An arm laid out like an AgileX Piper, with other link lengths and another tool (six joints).
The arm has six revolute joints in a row. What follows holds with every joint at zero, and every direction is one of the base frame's.
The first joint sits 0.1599 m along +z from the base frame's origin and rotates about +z.
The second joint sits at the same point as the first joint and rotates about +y.
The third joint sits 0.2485 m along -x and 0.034 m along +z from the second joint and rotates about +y.
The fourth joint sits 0.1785 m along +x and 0.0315 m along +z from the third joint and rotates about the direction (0.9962, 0, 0.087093).
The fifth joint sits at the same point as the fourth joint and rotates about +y.
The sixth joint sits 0.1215 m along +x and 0.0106 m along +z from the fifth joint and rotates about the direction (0.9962, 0, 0.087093).
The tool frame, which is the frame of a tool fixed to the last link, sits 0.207 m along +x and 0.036 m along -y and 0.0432 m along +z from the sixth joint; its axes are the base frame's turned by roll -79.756, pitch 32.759 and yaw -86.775 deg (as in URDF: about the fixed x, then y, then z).
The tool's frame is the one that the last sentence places.
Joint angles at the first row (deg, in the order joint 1, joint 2, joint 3, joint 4, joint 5, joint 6):
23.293 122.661 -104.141 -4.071 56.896 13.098
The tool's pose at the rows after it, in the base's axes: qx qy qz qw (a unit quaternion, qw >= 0); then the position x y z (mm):
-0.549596 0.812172 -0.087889 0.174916 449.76 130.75 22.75
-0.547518 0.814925 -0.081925 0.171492 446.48 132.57 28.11
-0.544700 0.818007 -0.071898 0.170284 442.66 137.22 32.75
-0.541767 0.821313 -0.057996 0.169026 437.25 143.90 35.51
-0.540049 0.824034 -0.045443 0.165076 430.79 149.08 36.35
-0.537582 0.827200 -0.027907 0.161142 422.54 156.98 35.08
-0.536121 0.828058 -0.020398 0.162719 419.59 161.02 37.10
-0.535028 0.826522 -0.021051 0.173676 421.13 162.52 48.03
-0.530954 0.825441 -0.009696 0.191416 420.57 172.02 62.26
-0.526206 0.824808 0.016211 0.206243 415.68 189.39 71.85
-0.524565 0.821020 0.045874 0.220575 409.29 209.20 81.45
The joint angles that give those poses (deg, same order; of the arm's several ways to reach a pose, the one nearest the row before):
23.292 122.661 -105.794 -3.530 59.477 13.098
23.293 122.660 -108.041 -2.826 62.237 13.098
23.294 122.660 -110.070 -1.623 64.606 13.099
23.293 122.659 -111.610 0.000 66.573 13.098
23.293 122.662 -112.601 1.383 68.265 13.098
23.294 122.662 -112.980 3.336 69.443 13.099
23.293 122.281 -112.979 4.236 69.790 13.098
23.294 120.841 -112.976 4.373 69.958 13.099
23.293 119.004 -113.013 6.031 70.014 13.099
23.293 117.893 -113.162 9.334 70.074 12.898
23.293 116.885 -113.156 13.153 70.066 12.136

